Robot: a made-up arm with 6 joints.
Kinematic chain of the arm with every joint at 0, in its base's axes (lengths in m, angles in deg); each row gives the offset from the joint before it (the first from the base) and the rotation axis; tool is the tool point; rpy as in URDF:
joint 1: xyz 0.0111 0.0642 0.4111 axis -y
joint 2: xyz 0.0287 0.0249 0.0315 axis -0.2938 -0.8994 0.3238
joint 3: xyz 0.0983 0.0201 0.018 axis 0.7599 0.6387 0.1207
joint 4: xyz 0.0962 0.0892 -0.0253 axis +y
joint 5: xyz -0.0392 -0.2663 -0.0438 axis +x
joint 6: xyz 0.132 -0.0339 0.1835 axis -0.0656 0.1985 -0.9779
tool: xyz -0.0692 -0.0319 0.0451 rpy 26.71 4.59 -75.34
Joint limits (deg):
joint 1: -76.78..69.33
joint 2: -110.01..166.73
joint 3: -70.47..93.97
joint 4: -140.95..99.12
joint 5: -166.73..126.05
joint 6: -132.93..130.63
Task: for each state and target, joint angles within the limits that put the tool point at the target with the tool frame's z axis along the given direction. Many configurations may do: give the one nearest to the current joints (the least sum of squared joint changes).
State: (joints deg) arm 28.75 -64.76 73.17 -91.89 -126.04 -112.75
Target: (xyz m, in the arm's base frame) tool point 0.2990 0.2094 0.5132 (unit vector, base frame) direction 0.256 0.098 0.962
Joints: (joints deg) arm 68.97 -59.75 93.97 -82.41 -139.11 -78.18
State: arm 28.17 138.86 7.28 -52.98 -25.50 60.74
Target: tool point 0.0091 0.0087 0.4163 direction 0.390 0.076 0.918
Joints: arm 46.15 154.36 -60.82 -79.38 -11.26 60.12
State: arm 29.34 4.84 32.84 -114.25 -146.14 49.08
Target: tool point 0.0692 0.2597 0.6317 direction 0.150 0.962 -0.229
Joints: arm 25.76 55.41 21.24 -107.10 -99.62 27.31
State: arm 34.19 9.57 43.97 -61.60 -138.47 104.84
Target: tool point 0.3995 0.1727 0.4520 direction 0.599 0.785 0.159
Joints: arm 24.97 -13.62 35.52 -66.06 -115.99 97.65
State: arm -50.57 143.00 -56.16 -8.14 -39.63 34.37
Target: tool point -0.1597 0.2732 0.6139 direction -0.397 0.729 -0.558
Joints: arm -7.99 115.62 -28.22 44.25 -38.14 54.35
